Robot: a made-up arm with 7 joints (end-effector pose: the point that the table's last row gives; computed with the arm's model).
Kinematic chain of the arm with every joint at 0, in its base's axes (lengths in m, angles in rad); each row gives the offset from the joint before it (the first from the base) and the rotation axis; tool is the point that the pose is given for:
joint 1: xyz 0 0 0.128 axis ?
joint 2: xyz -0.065 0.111 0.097 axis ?
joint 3: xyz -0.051 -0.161 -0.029 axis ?
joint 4: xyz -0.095 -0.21 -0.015 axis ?
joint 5: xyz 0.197 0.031 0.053 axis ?
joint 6: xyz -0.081 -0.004 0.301 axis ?
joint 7: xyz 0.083 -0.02 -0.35 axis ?
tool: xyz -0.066 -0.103 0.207
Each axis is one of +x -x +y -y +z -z.
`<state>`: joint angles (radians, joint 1 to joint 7).
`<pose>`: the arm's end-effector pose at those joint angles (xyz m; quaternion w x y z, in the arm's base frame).
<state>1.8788 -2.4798 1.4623 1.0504 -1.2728 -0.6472 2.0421</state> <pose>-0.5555 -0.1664 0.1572 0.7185 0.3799 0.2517 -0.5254</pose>
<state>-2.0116 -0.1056 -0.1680 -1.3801 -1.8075 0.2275 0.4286</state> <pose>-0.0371 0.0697 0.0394 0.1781 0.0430 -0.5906 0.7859</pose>
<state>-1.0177 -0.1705 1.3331 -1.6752 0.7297 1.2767 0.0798</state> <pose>0.0508 -0.0352 0.0759 0.4391 0.4911 0.7435 -0.1152</pose>
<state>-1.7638 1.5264 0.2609 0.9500 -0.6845 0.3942 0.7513</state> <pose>0.1740 0.2014 0.4997 0.6547 -0.6361 -0.2813 -0.2960</pose>
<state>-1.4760 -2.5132 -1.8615 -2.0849 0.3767 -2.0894 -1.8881</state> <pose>0.7435 0.5666 0.6993 0.7423 0.1688 0.0670 0.6450</pose>
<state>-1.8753 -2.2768 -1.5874 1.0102 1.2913 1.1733 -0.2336</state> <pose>0.0551 0.2824 0.1433 0.1721 0.5988 -0.7257 -0.2919</pose>
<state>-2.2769 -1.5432 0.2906 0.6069 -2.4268 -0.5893 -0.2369</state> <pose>0.0724 0.3292 -0.0183 0.2842 -0.8806 0.1681 0.3399</pose>
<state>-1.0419 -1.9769 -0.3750 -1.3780 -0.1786 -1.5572 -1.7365</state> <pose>0.6607 0.2779 -0.4105 0.6392 -0.0194 0.7009 0.3159</pose>
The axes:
joint 1: +z
joint 2: -x
joint 3: +z
joint 4: -y
joint 5: +z
joint 6: +x
joint 7: -y

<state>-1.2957 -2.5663 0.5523 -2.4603 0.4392 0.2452 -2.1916</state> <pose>0.5048 0.6032 0.1508 0.2805 -0.4369 0.5748 0.6325</pose>
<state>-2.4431 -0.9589 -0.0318 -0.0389 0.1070 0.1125 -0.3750</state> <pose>-0.1874 0.2031 -0.0569 0.4170 0.3216 -0.4090 -0.7453</pose>
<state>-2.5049 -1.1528 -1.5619 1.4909 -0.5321 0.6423 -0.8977</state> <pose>0.2220 0.3054 0.3816 0.4277 0.0231 0.4320 0.7937</pose>
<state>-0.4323 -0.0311 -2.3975 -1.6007 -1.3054 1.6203 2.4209</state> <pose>-0.2371 -0.0640 -0.5411 0.2740 0.7127 -0.5269 0.3733</pose>
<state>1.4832 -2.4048 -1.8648 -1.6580 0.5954 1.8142 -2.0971</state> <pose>-0.5827 0.1405 0.0797 0.5069 -0.6337 0.2104 0.5452</pose>
